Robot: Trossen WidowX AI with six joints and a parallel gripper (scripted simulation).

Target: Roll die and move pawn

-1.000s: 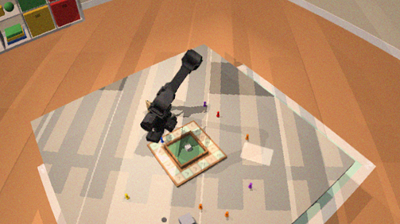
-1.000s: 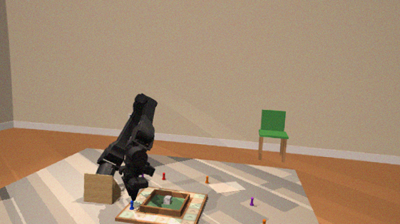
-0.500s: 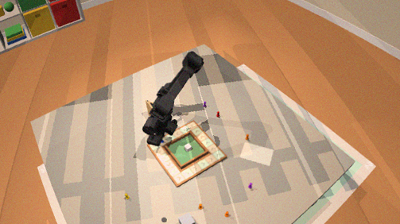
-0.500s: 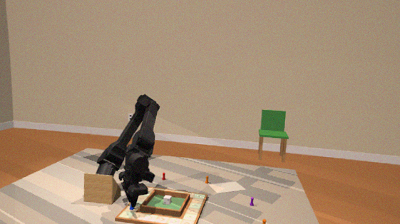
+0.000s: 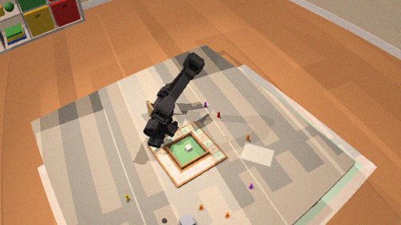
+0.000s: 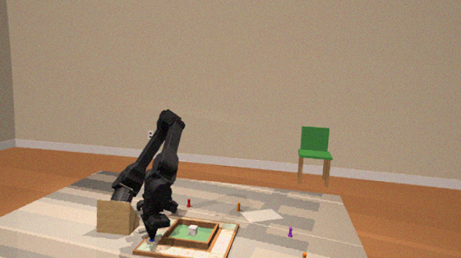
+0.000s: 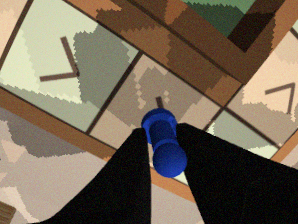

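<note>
My gripper tip is 11 cm short of the green dice tray, 8 cm to the right of it and 1 cm above it. The rest, counted from my gripper tip: blue pawn 1 cm above; white die 10 cm ahead, 9 cm to the left, 1 cm above; yellow pawn 26 cm to the right, 21 cm ahead, 1 cm below.
</note>
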